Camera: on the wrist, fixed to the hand. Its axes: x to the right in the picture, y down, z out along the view.
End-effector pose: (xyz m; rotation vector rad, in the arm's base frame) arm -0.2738 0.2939 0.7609 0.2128 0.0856 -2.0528
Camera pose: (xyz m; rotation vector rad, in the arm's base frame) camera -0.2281 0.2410 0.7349 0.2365 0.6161 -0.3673
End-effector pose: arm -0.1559 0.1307 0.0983 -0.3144 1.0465 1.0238
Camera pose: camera -0.2181 0.1660 0.0771 -0.2013 1.3253 2.7872
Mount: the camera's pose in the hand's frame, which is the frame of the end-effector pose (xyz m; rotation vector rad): 0.0298 0.0645 -0.0228 -0.6210 0.4628 1.5422
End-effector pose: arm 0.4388 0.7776 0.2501 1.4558 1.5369 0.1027
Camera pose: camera 0.4756 0.8315 0.2862 1.7747 0.2430 1.7167
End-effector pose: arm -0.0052 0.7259 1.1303 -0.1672 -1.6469 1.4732
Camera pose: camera -0.0359 0.7793 1.0883 -2.3154 -1.4365 1.5497
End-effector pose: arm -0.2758 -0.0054 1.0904 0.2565 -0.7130 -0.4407
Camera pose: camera -0.2210 0.0389 1.1148 -0.7567 -0.1396 0.8609
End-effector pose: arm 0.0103 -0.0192 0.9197 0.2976 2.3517 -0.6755
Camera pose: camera -0.0001 0.0483 0.8897 1.7715 1.7694 0.8940
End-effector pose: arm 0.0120 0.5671 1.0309 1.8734 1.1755 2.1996
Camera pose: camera 0.0124 0.5231 1.0912 -1.2734 0.9001 -1.7624
